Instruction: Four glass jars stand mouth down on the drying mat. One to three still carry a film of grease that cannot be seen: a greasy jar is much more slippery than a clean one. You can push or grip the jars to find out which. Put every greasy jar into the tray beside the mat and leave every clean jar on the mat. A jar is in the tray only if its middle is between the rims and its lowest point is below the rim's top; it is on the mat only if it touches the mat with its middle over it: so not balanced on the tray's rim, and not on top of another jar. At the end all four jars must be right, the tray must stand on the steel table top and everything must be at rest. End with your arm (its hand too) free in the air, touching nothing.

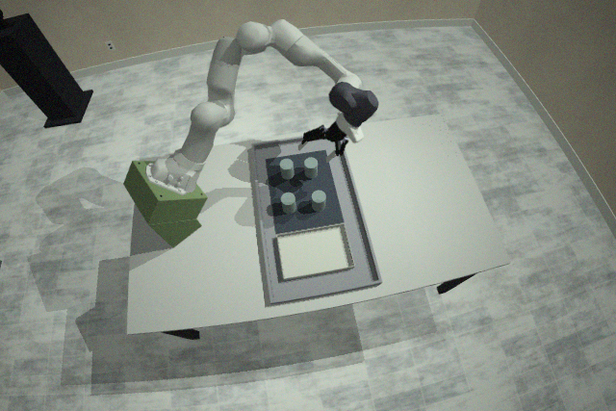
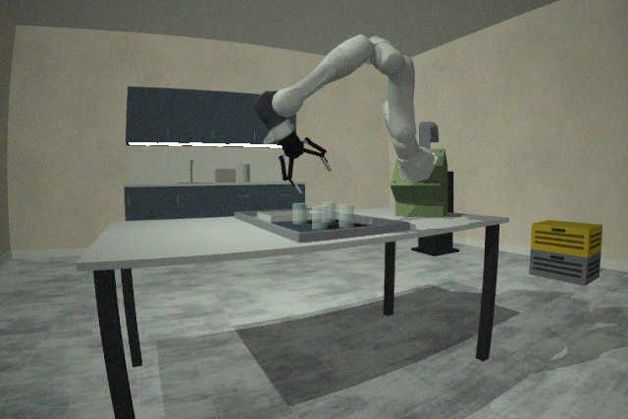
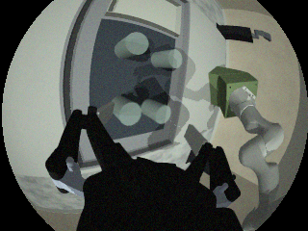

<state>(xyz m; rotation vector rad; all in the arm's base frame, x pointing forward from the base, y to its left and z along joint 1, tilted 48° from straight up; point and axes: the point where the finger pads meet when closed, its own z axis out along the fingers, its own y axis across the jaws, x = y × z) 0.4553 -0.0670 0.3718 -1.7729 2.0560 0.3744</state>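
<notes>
Right now the grey steel surround is 190 mm below my hand, 170 mm to the right of it and 40 mm behind it. Round my hand: white tray 380 mm to the right, 190 mm below, 40 mm behind; then dark drying mat 190 mm below, 60 mm to the right, 60 mm behind.
</notes>
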